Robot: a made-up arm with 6 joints.
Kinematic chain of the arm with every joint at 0, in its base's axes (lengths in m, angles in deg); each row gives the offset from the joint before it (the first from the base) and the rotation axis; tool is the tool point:
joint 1: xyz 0 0 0.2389 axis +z
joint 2: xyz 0 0.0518 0 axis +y
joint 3: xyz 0 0 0.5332 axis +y
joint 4: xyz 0 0 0.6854 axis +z
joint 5: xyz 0 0 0 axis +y
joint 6: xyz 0 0 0.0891 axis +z
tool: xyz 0 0 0
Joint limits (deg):
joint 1: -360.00..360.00
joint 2: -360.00..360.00
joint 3: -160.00..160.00
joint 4: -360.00..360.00
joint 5: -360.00..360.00
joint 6: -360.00..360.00
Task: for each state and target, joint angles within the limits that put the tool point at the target. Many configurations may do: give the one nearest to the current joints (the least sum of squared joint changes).
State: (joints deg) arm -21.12 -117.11 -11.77 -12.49 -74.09 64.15
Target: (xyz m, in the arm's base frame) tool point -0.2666 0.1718 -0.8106
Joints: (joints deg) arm -20.35 -131.48 -48.76 -10.80 -82.73 64.15
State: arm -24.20 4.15 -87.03 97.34 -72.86 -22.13
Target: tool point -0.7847 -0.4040 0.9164
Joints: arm 25.49 -19.59 -57.51 99.93 -63.81 -22.13
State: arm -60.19 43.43 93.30 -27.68 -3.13 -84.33
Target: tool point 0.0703 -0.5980 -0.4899
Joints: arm -88.33 85.41 89.68 -27.58 -1.44 -84.33
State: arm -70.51 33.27 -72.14 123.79 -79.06 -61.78
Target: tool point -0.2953 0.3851 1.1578
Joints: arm -54.99 11.19 -71.01 122.57 -75.63 -61.78
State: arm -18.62 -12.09 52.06 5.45 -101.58 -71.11
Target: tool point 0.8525 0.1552 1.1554
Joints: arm 6.97 34.31 21.32 0.95 -56.40 -71.11
